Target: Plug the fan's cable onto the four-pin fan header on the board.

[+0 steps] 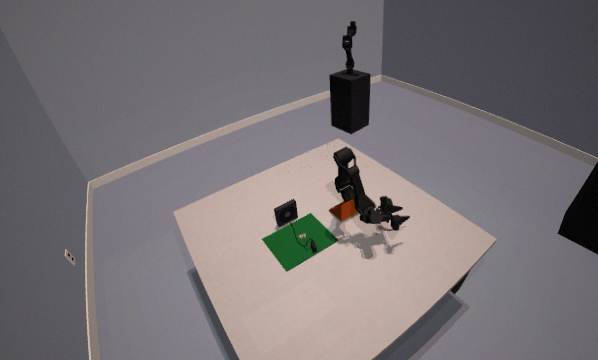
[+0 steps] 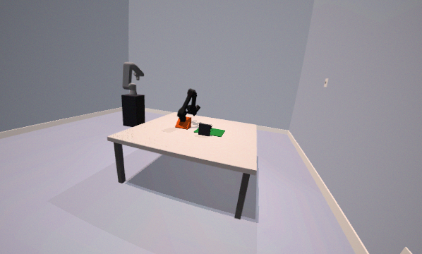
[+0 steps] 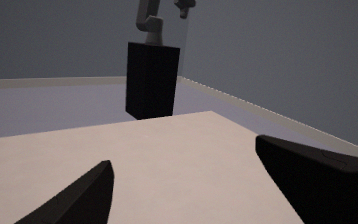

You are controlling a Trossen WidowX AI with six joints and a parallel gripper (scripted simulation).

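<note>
Right now my gripper tip is 400 mm short of the black plug, 230 mm to the left of it and 120 mm above it. Round my gripper tip: green board (410 mm ahead, 330 mm to the right, 150 mm below); then black fan (470 mm to the right, 370 mm ahead, 80 mm below).
</note>
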